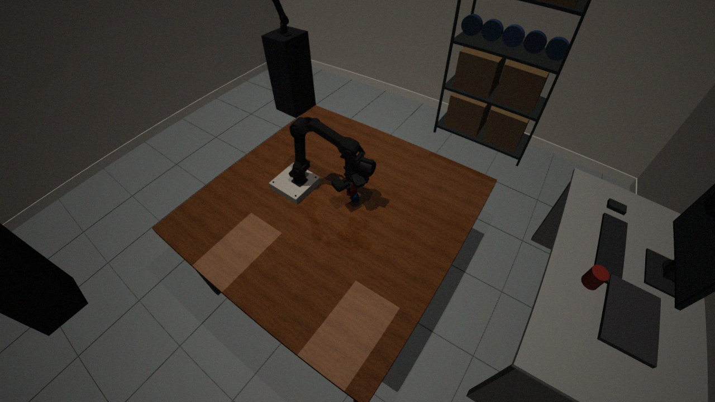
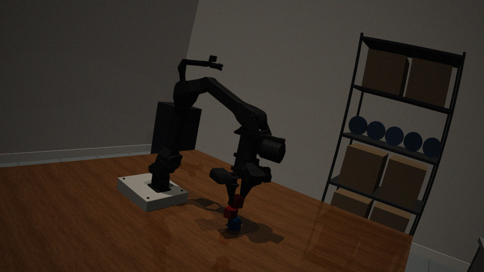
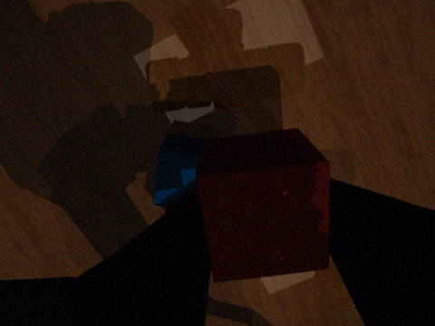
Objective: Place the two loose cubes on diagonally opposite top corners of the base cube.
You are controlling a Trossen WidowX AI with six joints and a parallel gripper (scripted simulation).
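My gripper tip is now 20 mm past the blue cube, 40 mm to the right of it and 100 mm above it.
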